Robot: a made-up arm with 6 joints. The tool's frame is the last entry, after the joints.
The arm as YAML. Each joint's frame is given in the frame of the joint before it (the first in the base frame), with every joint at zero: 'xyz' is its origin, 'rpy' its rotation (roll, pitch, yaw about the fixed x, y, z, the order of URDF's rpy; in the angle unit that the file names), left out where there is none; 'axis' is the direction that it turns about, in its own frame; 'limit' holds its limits. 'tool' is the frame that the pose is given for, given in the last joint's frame.
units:
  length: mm
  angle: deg
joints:
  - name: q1
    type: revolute
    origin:
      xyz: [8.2, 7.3, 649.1]
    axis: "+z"
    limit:
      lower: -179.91
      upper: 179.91
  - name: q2
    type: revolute
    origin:
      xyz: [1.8, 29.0, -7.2]
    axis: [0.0, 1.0, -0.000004]
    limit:
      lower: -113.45
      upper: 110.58
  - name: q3
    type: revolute
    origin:
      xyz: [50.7, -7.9, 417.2]
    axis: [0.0, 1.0, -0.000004]
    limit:
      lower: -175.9
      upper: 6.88
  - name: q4
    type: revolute
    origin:
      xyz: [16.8, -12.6, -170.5]
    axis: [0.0, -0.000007, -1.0]
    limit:
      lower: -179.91
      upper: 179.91
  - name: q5
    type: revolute
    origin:
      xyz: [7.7, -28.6, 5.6]
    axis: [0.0, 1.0, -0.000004]
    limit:
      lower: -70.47
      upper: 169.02
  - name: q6
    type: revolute
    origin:
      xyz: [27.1, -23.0, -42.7]
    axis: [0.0, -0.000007, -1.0]
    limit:
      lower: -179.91
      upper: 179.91
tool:
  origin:
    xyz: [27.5, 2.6, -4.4]
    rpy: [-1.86, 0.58, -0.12]
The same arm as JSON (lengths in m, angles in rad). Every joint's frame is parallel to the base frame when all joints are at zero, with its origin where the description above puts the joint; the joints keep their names.
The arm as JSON. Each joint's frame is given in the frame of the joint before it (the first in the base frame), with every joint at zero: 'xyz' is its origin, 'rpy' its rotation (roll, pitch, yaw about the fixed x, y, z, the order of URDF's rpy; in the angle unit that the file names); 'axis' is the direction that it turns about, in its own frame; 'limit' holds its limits. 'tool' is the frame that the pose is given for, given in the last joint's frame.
{"units": {"length": "m", "angle": "rad"}, "joints": [
  {"name": "q1", "type": "revolute", "origin": {"xyz": [0.0082, 0.0073, 0.6491], "rpy": [0.0, 0.0, 0.0]}, "axis": "+z", "limit": {"lower": -3.14, "upper": 3.14}},
  {"name": "q2", "type": "revolute", "origin": {"xyz": [0.0018, 0.029, -0.0072], "rpy": [0.0, 0.0, 0.0]}, "axis": "+y", "limit": {"lower": -1.9801, "upper": 1.93}},
  {"name": "q3", "type": "revolute", "origin": {"xyz": [0.0507, -0.0079, 0.4172], "rpy": [0.0, 0.0, 0.0]}, "axis": "+y", "limit": {"lower": -3.07, "upper": 0.1201}},
  {"name": "q4", "type": "revolute", "origin": {"xyz": [0.0168, -0.0126, -0.1705], "rpy": [0.0, 0.0, 0.0]}, "axis": "-z", "limit": {"lower": -3.14, "upper": 3.14}},
  {"name": "q5", "type": "revolute", "origin": {"xyz": [0.0077, -0.0286, 0.0056], "rpy": [0.0, 0.0, 0.0]}, "axis": "+y", "limit": {"lower": -1.2299, "upper": 2.95}},
  {"name": "q6", "type": "revolute", "origin": {"xyz": [0.0271, -0.023, -0.0427], "rpy": [0.0, 0.0, 0.0]}, "axis": "-z", "limit": {"lower": -3.14, "upper": 3.14}}
], "tool": {"origin": {"xyz": [0.0275, 0.0026, -0.0044], "rpy": [-0.0325, 0.0101, -0.0021]}}}

